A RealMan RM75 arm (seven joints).
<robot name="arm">
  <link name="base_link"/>
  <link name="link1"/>
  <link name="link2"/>
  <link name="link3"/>
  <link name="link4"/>
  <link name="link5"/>
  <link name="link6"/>
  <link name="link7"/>
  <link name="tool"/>
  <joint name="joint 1" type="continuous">
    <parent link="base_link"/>
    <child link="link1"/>
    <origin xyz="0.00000 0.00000 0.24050" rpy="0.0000 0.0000 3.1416"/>
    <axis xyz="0 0 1"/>
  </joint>
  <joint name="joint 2" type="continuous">
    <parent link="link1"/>
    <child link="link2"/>
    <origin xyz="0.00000 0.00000 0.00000" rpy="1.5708 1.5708 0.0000"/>
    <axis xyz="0 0 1"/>
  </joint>
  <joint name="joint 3" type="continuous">
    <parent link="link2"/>
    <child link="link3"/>
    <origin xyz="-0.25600 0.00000 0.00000" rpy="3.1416 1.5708 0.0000"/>
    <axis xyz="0 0 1"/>
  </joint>
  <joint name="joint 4" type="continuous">
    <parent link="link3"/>
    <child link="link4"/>
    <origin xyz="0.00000 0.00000 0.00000" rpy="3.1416 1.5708 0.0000"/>
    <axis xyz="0 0 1"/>
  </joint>
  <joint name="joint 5" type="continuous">
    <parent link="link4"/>
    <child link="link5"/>
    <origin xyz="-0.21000 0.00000 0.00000" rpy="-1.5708 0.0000 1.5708"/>
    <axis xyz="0 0 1"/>
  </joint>
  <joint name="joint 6" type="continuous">
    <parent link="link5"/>
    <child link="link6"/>
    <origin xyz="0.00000 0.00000 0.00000" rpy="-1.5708 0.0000 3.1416"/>
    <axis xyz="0 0 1"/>
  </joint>
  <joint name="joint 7" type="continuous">
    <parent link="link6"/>
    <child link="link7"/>
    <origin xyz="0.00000 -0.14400 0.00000" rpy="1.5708 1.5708 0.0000"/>
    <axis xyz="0 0 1"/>
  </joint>
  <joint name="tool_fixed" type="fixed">
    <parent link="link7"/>
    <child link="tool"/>
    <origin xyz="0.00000 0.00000 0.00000" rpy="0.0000 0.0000 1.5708"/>
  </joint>
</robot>
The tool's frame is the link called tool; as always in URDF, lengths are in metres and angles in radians. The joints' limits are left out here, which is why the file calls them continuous.
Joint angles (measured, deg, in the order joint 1, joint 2, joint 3, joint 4, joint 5, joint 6, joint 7), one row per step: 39.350, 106.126, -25.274, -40.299, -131.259, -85.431, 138.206; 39.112, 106.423, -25.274, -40.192, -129.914, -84.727, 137.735; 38.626, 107.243, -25.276, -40.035, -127.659, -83.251, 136.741; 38.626, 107.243, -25.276, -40.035, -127.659, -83.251, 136.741; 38.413, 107.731, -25.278, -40.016, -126.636, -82.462, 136.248; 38.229, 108.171, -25.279, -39.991, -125.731, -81.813, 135.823; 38.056, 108.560, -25.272, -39.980, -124.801, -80.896, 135.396; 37.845, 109.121, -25.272, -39.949, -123.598, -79.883, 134.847; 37.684, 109.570, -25.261, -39.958, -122.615, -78.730, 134.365; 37.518, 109.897, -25.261, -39.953, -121.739, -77.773, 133.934; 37.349, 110.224, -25.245, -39.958, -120.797, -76.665, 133.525; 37.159, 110.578, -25.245, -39.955, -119.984, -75.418, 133.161; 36.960, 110.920, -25.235, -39.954, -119.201, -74.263, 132.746; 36.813, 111.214, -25.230, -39.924, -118.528, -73.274, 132.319; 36.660, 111.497, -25.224, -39.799, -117.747, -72.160, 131.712; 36.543, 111.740, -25.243, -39.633, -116.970, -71.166, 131.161; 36.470, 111.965, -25.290, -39.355, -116.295, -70.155, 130.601; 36.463, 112.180, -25.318, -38.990, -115.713, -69.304, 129.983
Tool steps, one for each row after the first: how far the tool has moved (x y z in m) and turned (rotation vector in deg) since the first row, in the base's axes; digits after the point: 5 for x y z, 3 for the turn. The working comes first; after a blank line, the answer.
Tool pose at each row, in the base's axes (x y z in m, rotation vector in deg; the steps are taken from these numbers as rounded here): 0.28393, 0.39822, 0.12294, -119.700, 97.692, 35.688; 0.28336, 0.39916, 0.12208, -119.284, 97.122, 37.495; 0.28296, 0.40035, 0.11858, -118.375, 96.167, 40.538; 0.28296, 0.40035, 0.11858, -118.375, 96.167, 40.538; 0.28268, 0.40101, 0.11645, -117.871, 95.689, 41.931; 0.28235, 0.40147, 0.11445, -117.439, 95.320, 43.162; 0.28239, 0.40254, 0.11331, -116.697, 94.791, 44.387; 0.28207, 0.40354, 0.11114, -115.899, 94.250, 45.979; 0.28224, 0.40496, 0.11001, -114.906, 93.627, 47.224; 0.28263, 0.40604, 0.10950, -114.024, 93.083, 48.261; 0.28321, 0.40738, 0.10936, -112.920, 92.513, 49.367; 0.28440, 0.40861, 0.10896, -111.651, 92.053, 50.262; 0.28565, 0.40958, 0.10858, -110.470, 91.583, 51.078; 0.28663, 0.41046, 0.10814, -109.512, 91.133, 51.737; 0.28787, 0.41143, 0.10772, -108.482, 90.559, 52.419; 0.28881, 0.41238, 0.10726, -107.564, 90.078, 53.087; 0.28985, 0.41334, 0.10628, -106.708, 89.700, 53.585; 0.29050, 0.41422, 0.10474, -106.102, 89.375, 53.994

-0.00057, 0.00094, -0.00086, 1.084, 0.811, 0.312; -0.00097, 0.00213, -0.00436, 3.008, 2.163, 0.728; -0.00097, 0.00213, -0.00436, 3.008, 2.163, 0.728; -0.00125, 0.00279, -0.00649, 3.955, 2.758, 0.890; -0.00158, 0.00325, -0.00849, 4.747, 3.319, 1.022; -0.00154, 0.00432, -0.00963, 5.819, 3.743, 1.044; -0.00186, 0.00532, -0.01180, 7.016, 4.411, 1.111; -0.00169, 0.00674, -0.01293, 8.295, 4.778, 1.040; -0.00130, 0.00782, -0.01344, 9.405, 5.072, 0.962; -0.00072, 0.00916, -0.01358, 10.685, 5.367, 0.783; 0.00047, 0.01039, -0.01398, 11.957, 5.542, 0.422; 0.00172, 0.01136, -0.01436, 13.159, 5.685, 0.102; 0.00270, 0.01224, -0.01480, 14.173, 5.777, -0.128; 0.00394, 0.01321, -0.01522, 15.308, 5.826, -0.341; 0.00488, 0.01416, -0.01568, 16.314, 5.933, -0.531; 0.00592, 0.01512, -0.01666, 17.184, 5.978, -0.763; 0.00657, 0.01600, -0.01820, 17.845, 6.029, -0.891
